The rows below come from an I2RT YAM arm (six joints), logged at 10 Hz.
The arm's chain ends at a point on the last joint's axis. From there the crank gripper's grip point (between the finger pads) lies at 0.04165 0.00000 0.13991 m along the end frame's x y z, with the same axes.
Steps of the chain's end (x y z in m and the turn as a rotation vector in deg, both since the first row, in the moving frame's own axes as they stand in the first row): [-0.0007, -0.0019, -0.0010, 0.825, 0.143, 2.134]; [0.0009, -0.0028, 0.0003, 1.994, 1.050, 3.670]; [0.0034, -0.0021, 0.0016, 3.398, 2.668, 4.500]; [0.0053, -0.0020, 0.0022, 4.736, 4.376, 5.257]
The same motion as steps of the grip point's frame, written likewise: [-0.0003, -0.0024, -0.0011, 0.825, 0.143, 2.134]; [0.0035, -0.0049, -0.0005, 1.994, 1.050, 3.670]; [0.0101, -0.0068, -0.0006, 3.398, 2.668, 4.500]; [0.0162, -0.0091, -0.0017, 4.736, 4.376, 5.257]
